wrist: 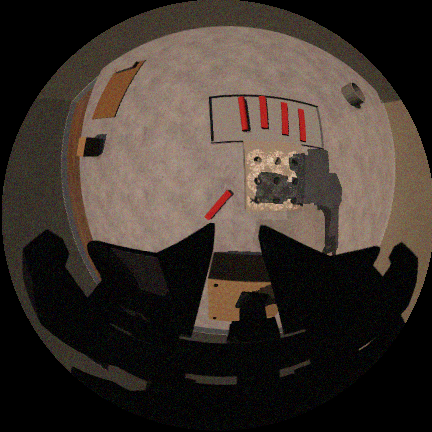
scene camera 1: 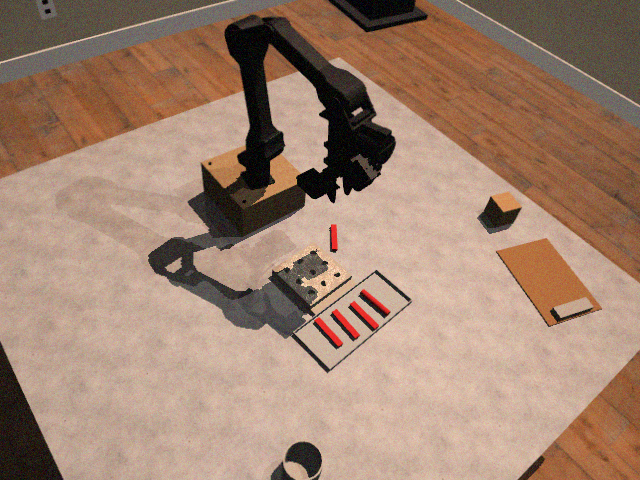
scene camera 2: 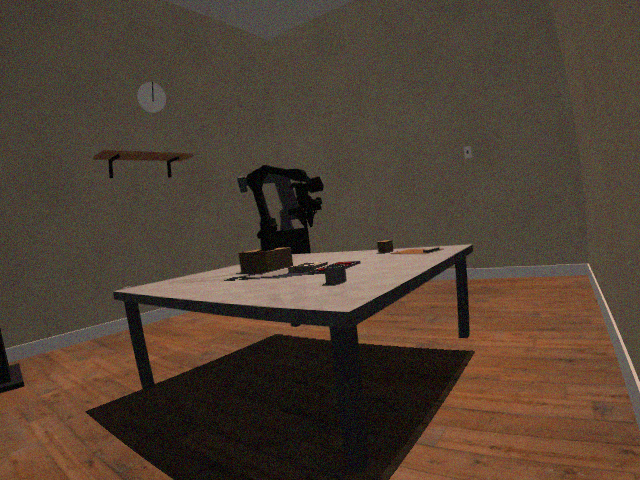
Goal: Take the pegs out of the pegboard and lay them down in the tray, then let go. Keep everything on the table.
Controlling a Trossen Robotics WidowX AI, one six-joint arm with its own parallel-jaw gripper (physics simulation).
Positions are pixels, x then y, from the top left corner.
Scene:
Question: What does the flat brown board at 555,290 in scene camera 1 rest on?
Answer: The table.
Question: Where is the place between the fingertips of my gripper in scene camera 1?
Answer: At 339,198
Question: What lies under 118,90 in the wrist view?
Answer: A flat brown board.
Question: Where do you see a grey tray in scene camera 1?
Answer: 376,284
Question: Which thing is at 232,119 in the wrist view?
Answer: A grey tray.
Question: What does the small wooden cube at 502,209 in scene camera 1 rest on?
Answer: The table.

